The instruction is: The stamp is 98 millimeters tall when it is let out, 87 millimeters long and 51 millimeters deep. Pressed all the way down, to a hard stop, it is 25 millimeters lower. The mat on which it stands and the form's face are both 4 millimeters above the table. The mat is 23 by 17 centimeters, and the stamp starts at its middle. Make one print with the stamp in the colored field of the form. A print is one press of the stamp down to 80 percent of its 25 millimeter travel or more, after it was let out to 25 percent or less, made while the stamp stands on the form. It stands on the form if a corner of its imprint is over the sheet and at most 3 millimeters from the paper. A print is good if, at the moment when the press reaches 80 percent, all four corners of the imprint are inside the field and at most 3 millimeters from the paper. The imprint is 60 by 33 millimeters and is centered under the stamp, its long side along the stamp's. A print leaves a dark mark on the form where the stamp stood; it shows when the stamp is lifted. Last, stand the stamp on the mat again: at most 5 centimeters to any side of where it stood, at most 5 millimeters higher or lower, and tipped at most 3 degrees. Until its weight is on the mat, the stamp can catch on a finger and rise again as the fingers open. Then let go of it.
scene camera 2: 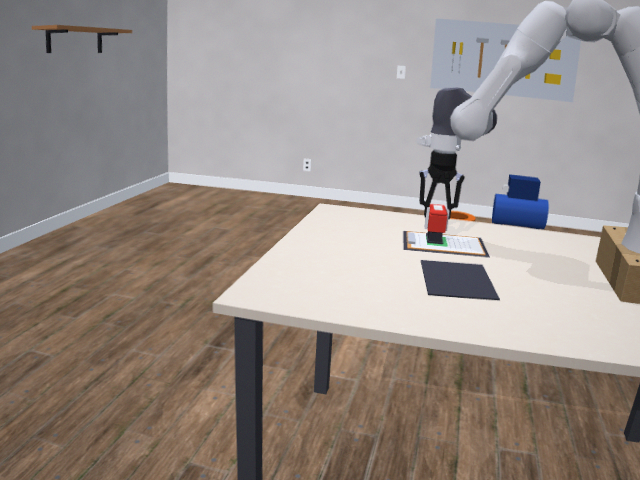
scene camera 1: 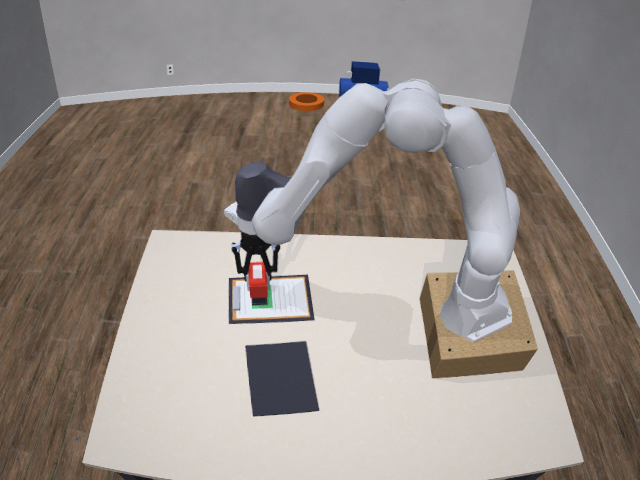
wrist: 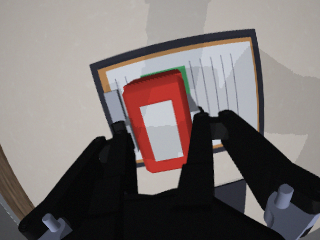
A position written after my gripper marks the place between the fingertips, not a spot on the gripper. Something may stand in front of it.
Note:
I see my gripper (scene camera 2: pixel 435 228), a stamp (scene camera 1: pixel 257 273) and a mat (scene camera 1: pixel 280 377).
The stamp also shows in the wrist view (wrist: pixel 157 105). My gripper is seen too in the wrist view (wrist: pixel 164 110). The mat also shows in scene camera 2 (scene camera 2: pixel 448 279) and in the wrist view (wrist: pixel 234 193).

